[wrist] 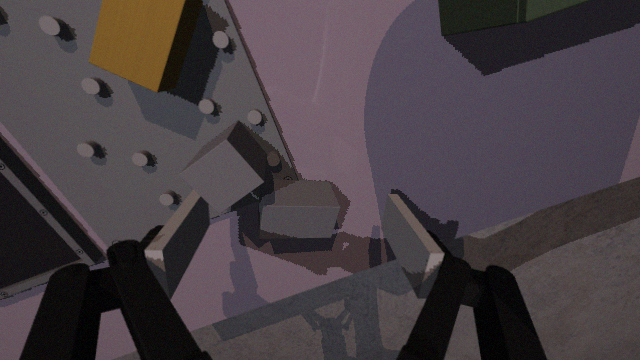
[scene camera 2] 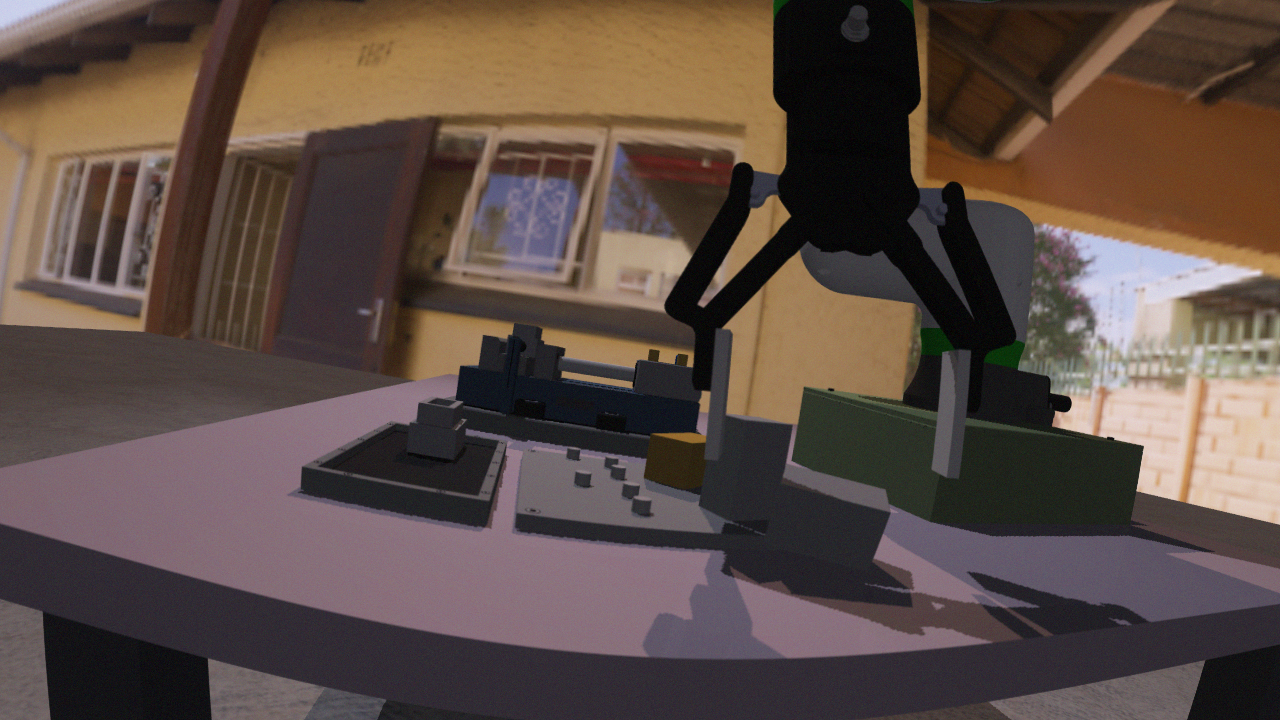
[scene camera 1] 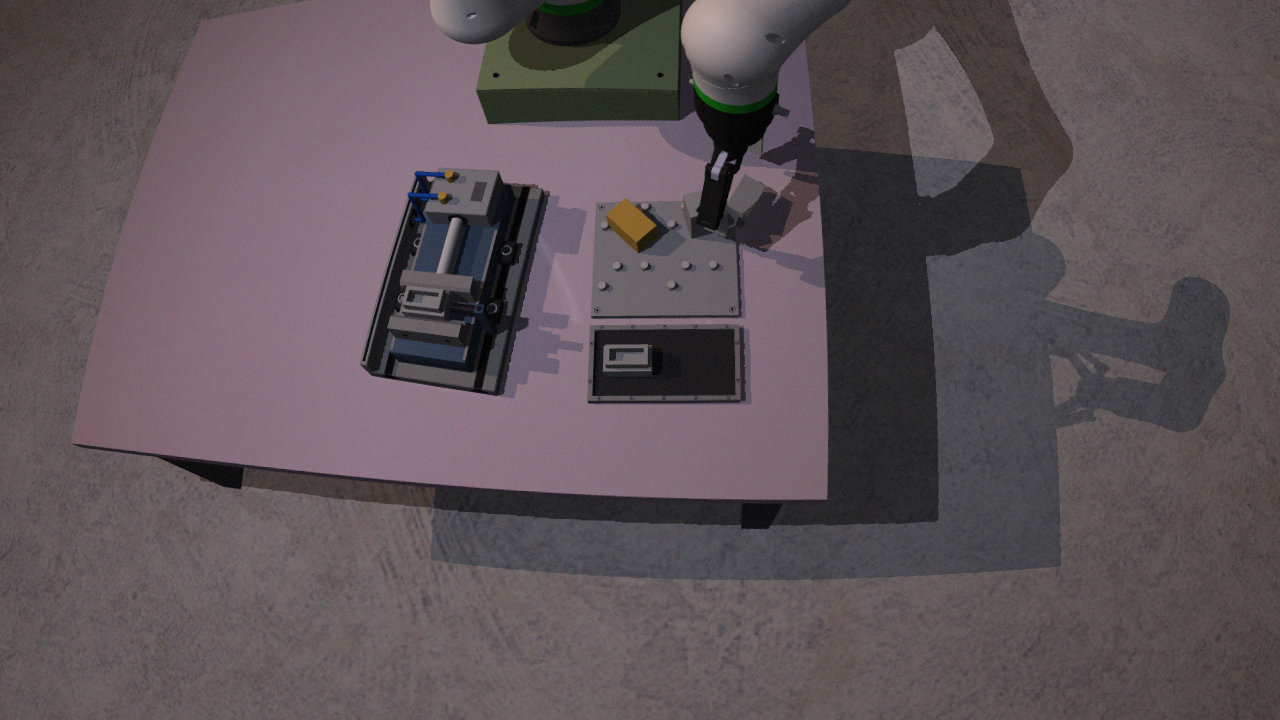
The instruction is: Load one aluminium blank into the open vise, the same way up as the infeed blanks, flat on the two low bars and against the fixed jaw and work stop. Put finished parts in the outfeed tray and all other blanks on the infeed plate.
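Frame: origin at the arm's base, x ahead, y left, z up, level; centimetres.
Seen in the pictures: gripper, between the fingertips: (wrist: pixel 299 209) (scene camera 2: pixel 832 466) (scene camera 1: pixel 734 188); arm's base, origin of its link: (scene camera 1: pixel 572 12).
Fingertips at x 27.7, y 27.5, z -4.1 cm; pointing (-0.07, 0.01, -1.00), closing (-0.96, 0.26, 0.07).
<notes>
Offsets run from my fingertips to a thing's top centre.
My gripper (scene camera 1: pixel 711 225) (scene camera 2: pixel 830 463) (wrist: pixel 299 209) is open and empty, low over the infeed plate's back right corner. A grey blank @(dx +4.0, dy -4.2, dz +1.8 cm) (scene camera 2: pixel 747 465) (wrist: pixel 222 175) stands tall on the infeed plate @(dx +9.4, dy -8.2, dz -4.2 cm) (scene camera 1: pixel 662 302) (scene camera 2: pixel 554 497) (wrist: pixel 45 95), near one finger. A second grey blank @(dx +0.3, dy +1.3, dz -0.2 cm) (scene camera 2: pixel 832 523) (wrist: pixel 300 220) lies at the plate's corner, partly or wholly off it, between the fingers in the wrist view; its exact tilt is unclear. An orange block @(dx +6.2, dy -13.0, dz -0.8 cm) (scene camera 1: pixel 631 223) (scene camera 2: pixel 675 459) (wrist: pixel 142 40) sits on the plate. A pocketed part @(dx +23.4, dy -35.9, dz +6.5 cm) (scene camera 1: pixel 425 313) sits between the jaws of the vise @(dx +16.4, dy -36.0, dz +4.9 cm) (scene camera 1: pixel 434 351) (scene camera 2: pixel 572 407).
The outfeed tray (scene camera 1: pixel 666 398) (scene camera 2: pixel 393 503) (wrist: pixel 60 231) holds one pocketed part @(dx +24.8, dy -10.5, dz -0.9 cm) (scene camera 1: pixel 626 368) (scene camera 2: pixel 435 438). Short pegs stick up from the infeed plate. The green robot base (scene camera 1: pixel 581 104) (scene camera 2: pixel 1029 465) (wrist: pixel 480 15) stands behind. The table edge is close to the second blank.
</notes>
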